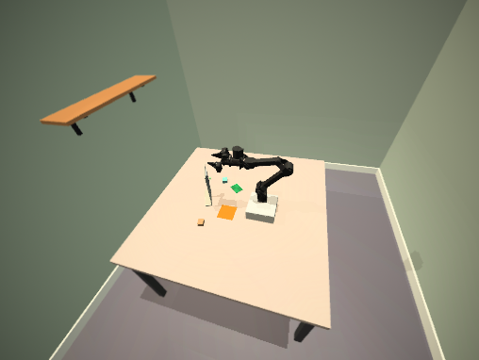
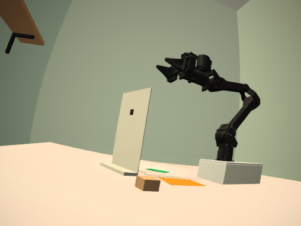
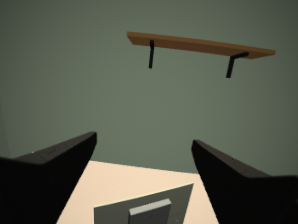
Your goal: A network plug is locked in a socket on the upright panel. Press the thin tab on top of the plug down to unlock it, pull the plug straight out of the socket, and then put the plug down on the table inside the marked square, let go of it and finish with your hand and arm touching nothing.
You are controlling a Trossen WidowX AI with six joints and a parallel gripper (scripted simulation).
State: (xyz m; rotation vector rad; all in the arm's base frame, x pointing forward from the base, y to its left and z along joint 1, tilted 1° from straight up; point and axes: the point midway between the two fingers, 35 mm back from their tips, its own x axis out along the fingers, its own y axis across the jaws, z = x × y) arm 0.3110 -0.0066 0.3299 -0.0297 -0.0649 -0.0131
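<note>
Right now the network plug is 50 mm ahead of my gripper tip, 30 mm to the right of it and 200 mm below it. The rest, counted from my gripper tip: beige panel 70 mm ahead, 20 mm to the right, 280 mm below; cyan piece 220 mm to the right, 390 mm below; orange square 90 mm behind, 100 mm to the left, 410 mm below.
</note>
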